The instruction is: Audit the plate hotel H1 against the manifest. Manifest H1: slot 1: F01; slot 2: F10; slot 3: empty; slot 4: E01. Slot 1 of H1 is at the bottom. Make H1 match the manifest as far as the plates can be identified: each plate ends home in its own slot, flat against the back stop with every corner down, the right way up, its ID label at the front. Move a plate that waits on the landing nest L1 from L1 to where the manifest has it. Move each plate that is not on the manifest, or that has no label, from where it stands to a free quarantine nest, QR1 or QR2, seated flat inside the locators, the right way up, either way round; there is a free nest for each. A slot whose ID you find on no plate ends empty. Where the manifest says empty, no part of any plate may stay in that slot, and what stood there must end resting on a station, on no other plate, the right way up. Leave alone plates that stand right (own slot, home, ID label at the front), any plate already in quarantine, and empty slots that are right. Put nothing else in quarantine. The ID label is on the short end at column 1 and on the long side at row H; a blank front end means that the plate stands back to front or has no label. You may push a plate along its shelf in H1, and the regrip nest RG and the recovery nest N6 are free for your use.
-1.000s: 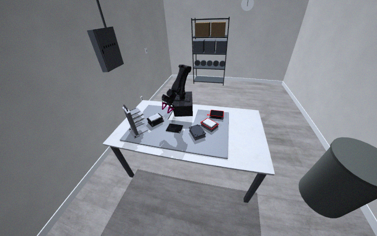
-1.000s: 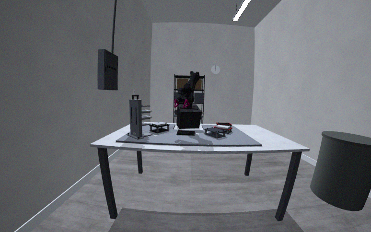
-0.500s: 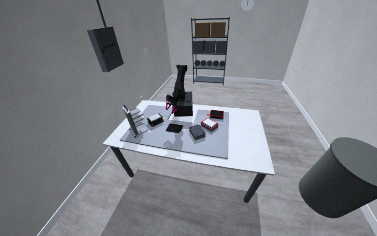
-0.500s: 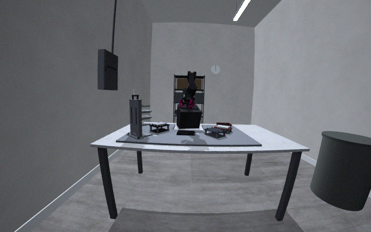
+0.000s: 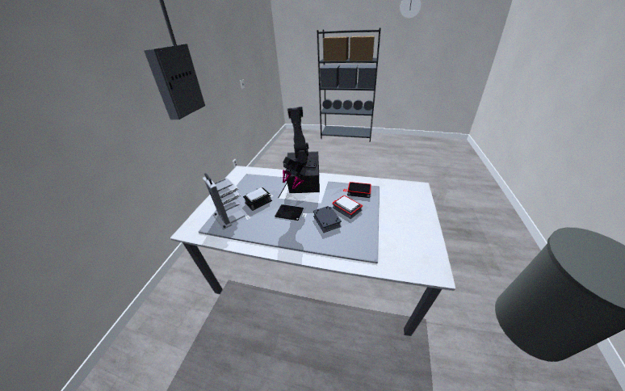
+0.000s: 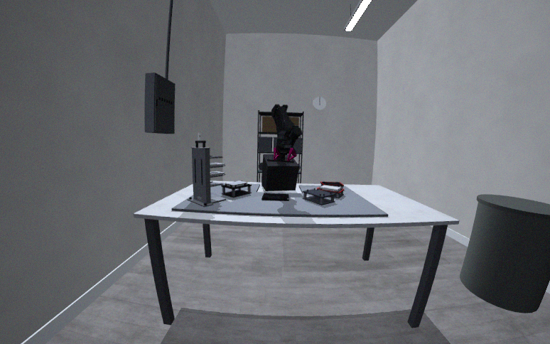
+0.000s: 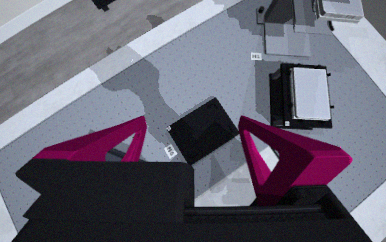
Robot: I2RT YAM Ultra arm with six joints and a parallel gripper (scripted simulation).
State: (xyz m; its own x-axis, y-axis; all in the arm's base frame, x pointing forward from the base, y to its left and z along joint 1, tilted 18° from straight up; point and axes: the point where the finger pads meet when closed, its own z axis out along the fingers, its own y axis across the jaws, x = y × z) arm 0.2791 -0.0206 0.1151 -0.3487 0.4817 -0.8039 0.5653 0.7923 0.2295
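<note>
Now: the black regrip nest 280 mm to the right of my hand, 190 mm below it and 90 mm behind it. The rest, counted from my hand: H1 tag 300 mm to the right, 240 mm below, 80 mm ahead.
</note>
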